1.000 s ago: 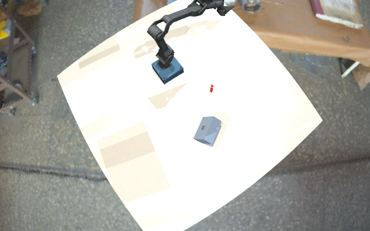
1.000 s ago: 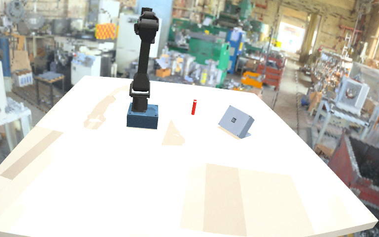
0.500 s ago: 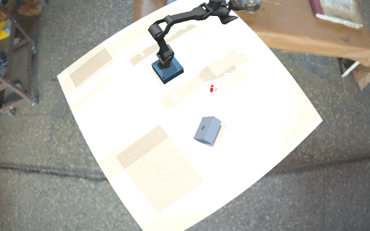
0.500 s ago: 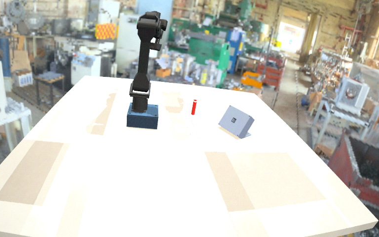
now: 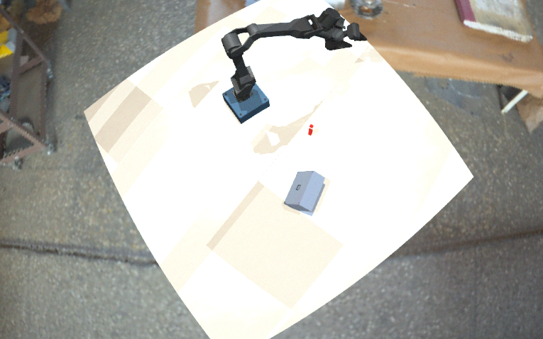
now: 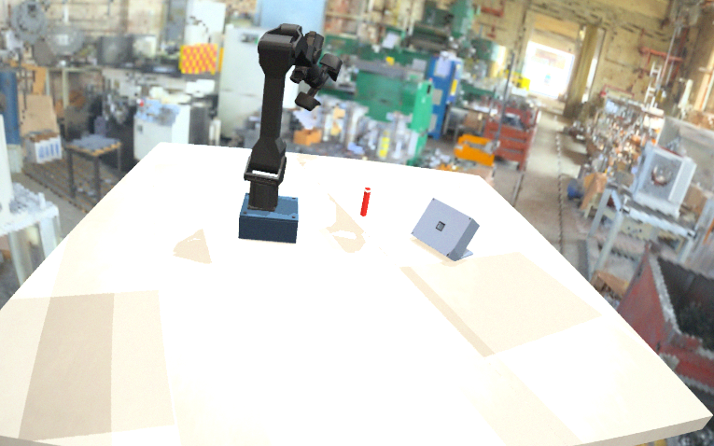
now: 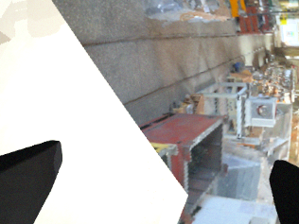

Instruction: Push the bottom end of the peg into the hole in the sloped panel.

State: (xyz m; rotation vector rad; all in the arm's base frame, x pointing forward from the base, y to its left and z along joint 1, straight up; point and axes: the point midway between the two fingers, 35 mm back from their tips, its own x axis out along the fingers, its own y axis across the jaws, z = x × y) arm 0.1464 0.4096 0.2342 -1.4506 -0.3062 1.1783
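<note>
Right now the red square peg is 11 cm ahead of my gripper tip, 31 cm to the right of it and 22 cm below it. Also, from my gripper tip: grey sloped panel: 29 cm ahead, 47 cm to the right, 23 cm below.
</note>
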